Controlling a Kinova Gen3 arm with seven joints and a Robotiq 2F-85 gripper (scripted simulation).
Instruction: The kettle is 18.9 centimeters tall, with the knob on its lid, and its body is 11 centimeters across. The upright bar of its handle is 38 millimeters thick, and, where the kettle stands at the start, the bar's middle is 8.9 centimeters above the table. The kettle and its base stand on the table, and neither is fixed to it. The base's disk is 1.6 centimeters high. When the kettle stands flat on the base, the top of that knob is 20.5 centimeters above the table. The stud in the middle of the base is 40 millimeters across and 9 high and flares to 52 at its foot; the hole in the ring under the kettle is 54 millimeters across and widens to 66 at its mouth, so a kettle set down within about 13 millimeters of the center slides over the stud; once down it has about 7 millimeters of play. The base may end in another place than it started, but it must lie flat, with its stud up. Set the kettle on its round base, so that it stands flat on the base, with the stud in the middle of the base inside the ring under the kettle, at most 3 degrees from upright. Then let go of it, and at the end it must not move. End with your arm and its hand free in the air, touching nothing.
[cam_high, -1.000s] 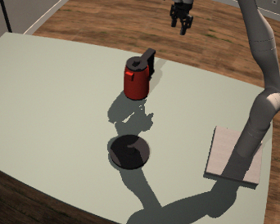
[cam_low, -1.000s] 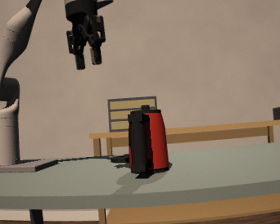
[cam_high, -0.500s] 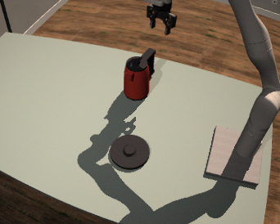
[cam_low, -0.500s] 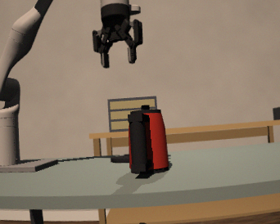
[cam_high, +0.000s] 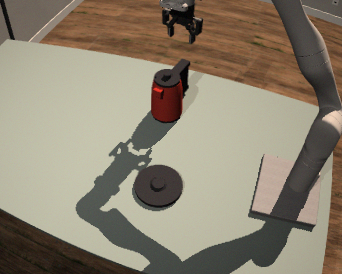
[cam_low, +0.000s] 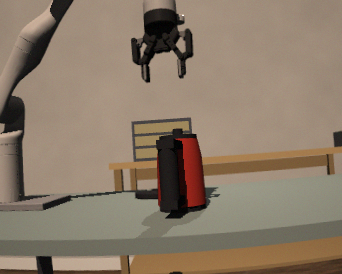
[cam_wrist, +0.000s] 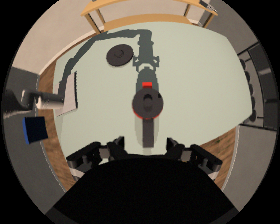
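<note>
Right now the red kettle is 210 mm below my hand, 40 mm to the left of it and 20 mm ahead of it. Also, from my hand: round dark base (380 mm to the left, 290 mm below, 40 mm behind).
</note>
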